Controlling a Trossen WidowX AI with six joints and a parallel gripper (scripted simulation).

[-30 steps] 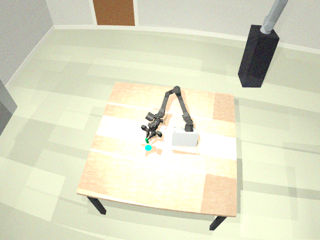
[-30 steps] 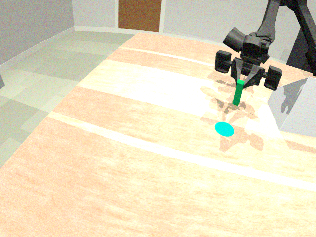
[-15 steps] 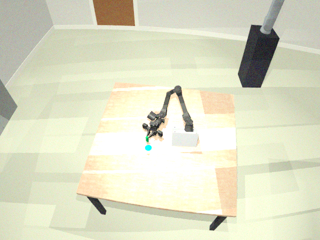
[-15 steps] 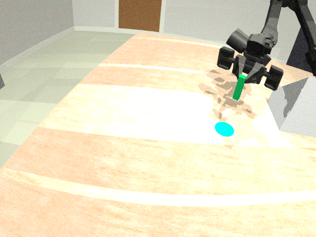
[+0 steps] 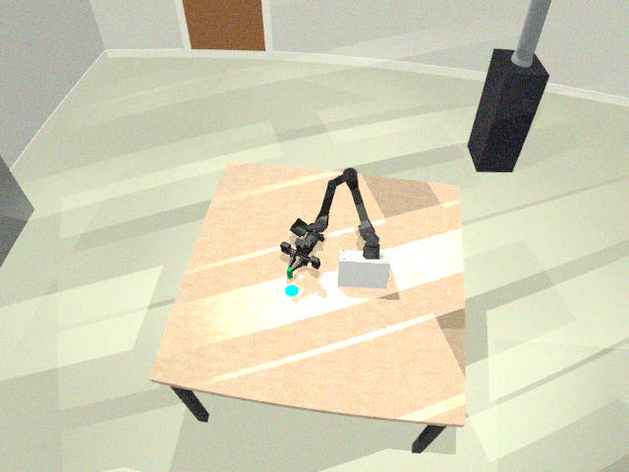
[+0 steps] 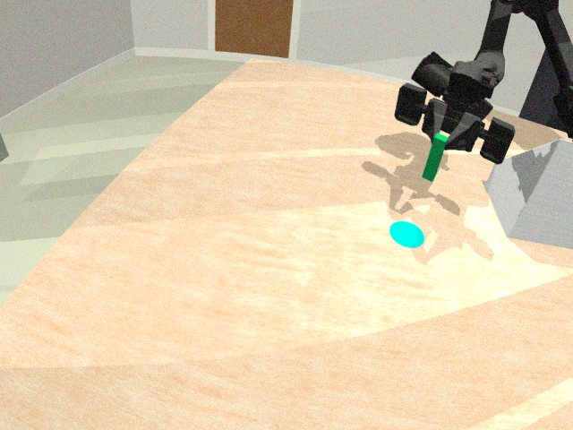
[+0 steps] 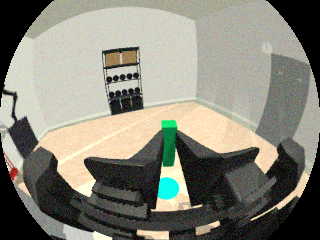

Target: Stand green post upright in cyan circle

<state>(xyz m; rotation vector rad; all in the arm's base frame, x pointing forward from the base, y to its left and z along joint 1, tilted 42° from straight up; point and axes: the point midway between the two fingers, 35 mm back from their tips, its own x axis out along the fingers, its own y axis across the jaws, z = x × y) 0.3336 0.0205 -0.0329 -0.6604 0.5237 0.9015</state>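
Right now my gripper tip is 16 cm above the cyan circle. The rest, counted from my gripper tip: green post 2 cm below.
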